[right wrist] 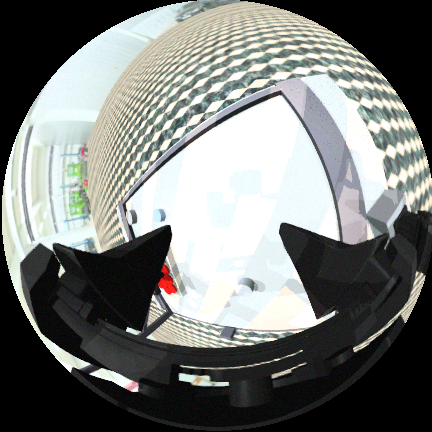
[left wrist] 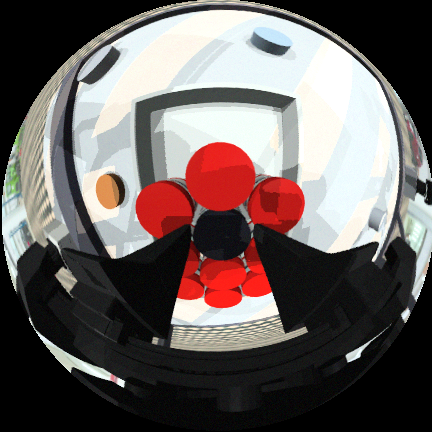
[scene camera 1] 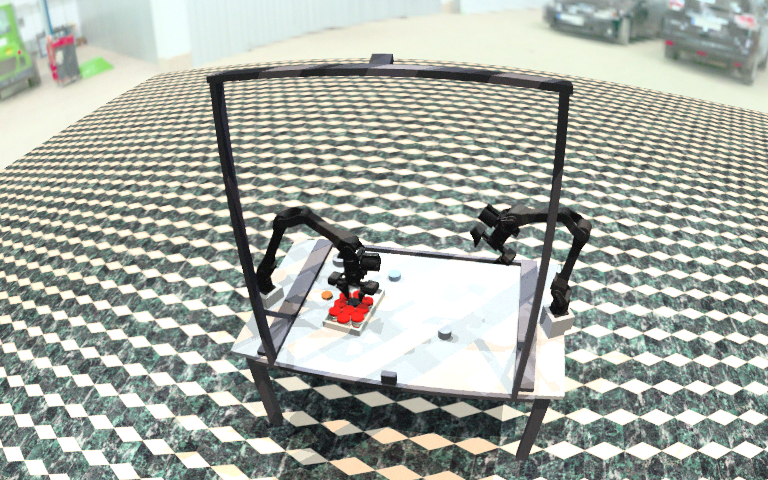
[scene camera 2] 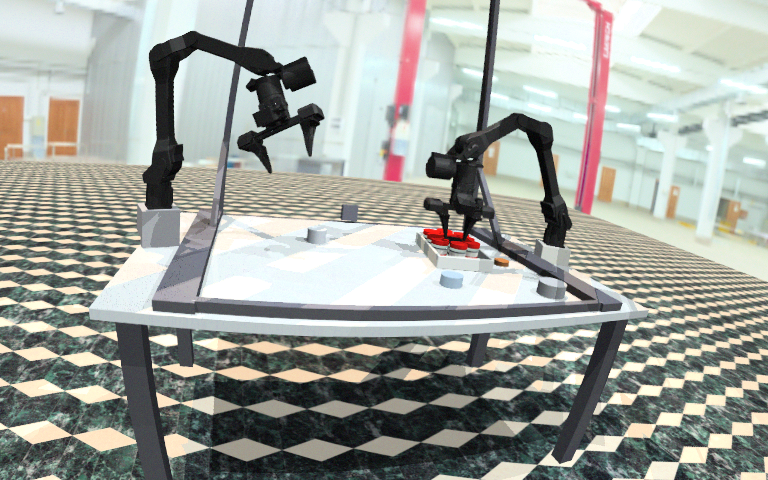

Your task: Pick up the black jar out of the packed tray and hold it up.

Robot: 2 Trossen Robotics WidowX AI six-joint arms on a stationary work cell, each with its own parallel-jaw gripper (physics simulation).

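Pixels of known places: left gripper, fingertip midpoint: (left wrist: 222, 229) (scene camera 1: 354, 300) (scene camera 2: 454, 239); right gripper, fingertip midpoint: (right wrist: 226, 229) (scene camera 1: 484, 254) (scene camera 2: 290, 164); left arm's base at its link origin: (left wrist: 55, 252) (scene camera 1: 265, 288) (scene camera 2: 553, 244); right arm's base at its link origin: (scene camera 1: 558, 310) (scene camera 2: 158, 206).
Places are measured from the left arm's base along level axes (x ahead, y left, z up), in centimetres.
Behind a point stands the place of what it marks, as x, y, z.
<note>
The black jar (scene camera 1: 354, 302) {34.3, 14.6, -0.3} (left wrist: 222, 237) {33.8, 14.9, -0.3} stands in the packed tray (scene camera 1: 339, 327) {36.4, 2.8, -3.1} (scene camera 2: 461, 262) {31.8, 27.5, -3.1} (left wrist: 220, 93) {30.9, 26.7, -3.1}, its dark lid ringed by several red-lidded jars (scene camera 1: 343, 318) {36.6, 5.3, -0.3} (scene camera 2: 457, 245) {33.0, 21.6, -0.4} (left wrist: 220, 175) {32.5, 19.5, -0.3}. In scene camera 2 I cannot make the black jar out. My left gripper (scene camera 1: 353, 296) {33.6, 15.6, -0.3} (scene camera 2: 455, 236) {33.6, 15.6, -0.3} (left wrist: 222, 229) {33.6, 15.6, -0.3} points down over the tray, partly open and empty. Its fingertips are on opposite sides of the black lid, close to it; their exact height against it is unclear. My right gripper (scene camera 1: 489, 252) {70.5, 46.9, 16.4} (scene camera 2: 289, 163) {70.5, 46.9, 16.4} (right wrist: 226, 229) {70.5, 46.9, 16.4} is wide open and empty, high above the table, far from the tray.
An orange disc (scene camera 1: 326, 294) {19.3, 15.1, -3.9} (scene camera 2: 501, 262) {19.8, 17.3, -4.1} (left wrist: 107, 191) {19.7, 15.3, -3.9} lies beside the tray. A light blue disc (scene camera 1: 394, 275) {35.2, 38.8, -2.7} (scene camera 2: 451, 278) {34.7, 42.4, -2.9} (left wrist: 271, 40) and a grey one (scene camera 2: 551, 288) {10.6, 39.6, -2.7} (left wrist: 100, 65) lie off its unfilled end. A grey cylinder (scene camera 1: 444, 333) {70.3, 20.2, -1.9} (scene camera 2: 316, 235) {68.6, 24.8, -2.9} stands farther off. Frame posts rise at the table's sides.
</note>
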